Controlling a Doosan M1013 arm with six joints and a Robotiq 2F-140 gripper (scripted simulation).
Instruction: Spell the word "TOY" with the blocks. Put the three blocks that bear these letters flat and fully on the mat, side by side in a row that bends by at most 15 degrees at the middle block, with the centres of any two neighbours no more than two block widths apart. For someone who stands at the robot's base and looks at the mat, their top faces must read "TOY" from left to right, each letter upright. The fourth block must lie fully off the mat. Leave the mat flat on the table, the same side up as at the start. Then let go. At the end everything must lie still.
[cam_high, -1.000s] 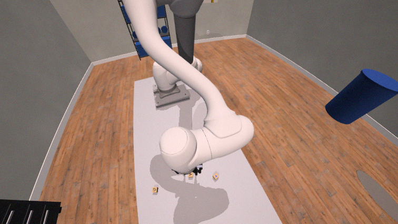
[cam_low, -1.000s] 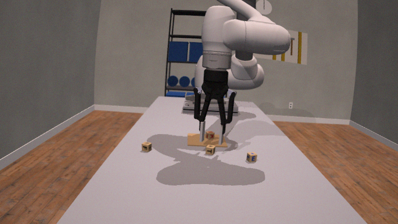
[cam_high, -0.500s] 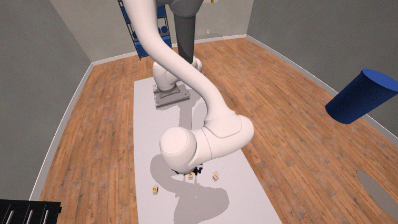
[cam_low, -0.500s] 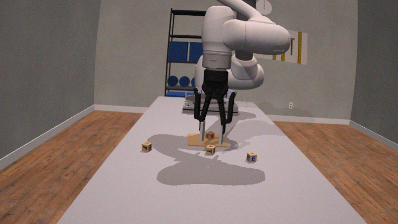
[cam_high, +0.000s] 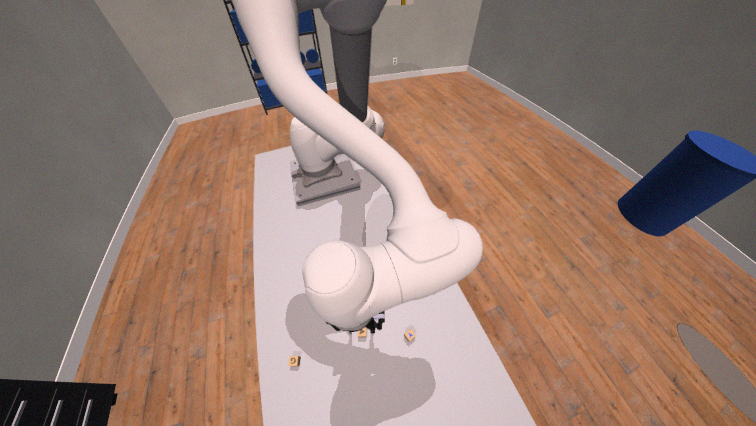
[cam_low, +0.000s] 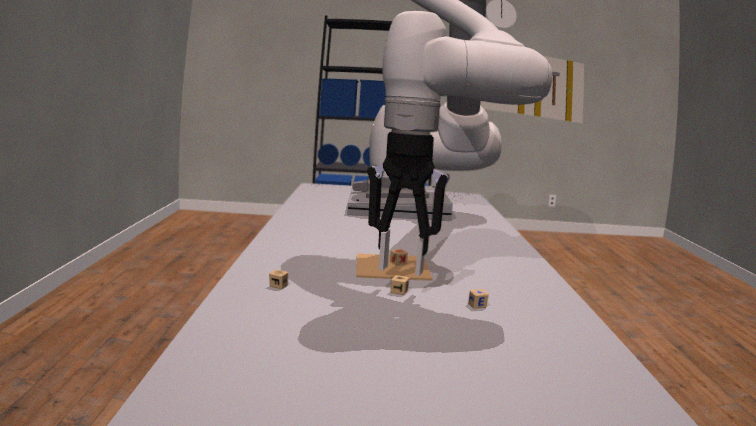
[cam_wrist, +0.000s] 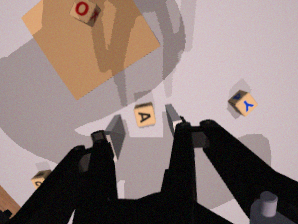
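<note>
Right now the T block is 60 mm below my hand. From my hand the other things lie so: tan mat: 140 mm behind, 70 mm below.
</note>
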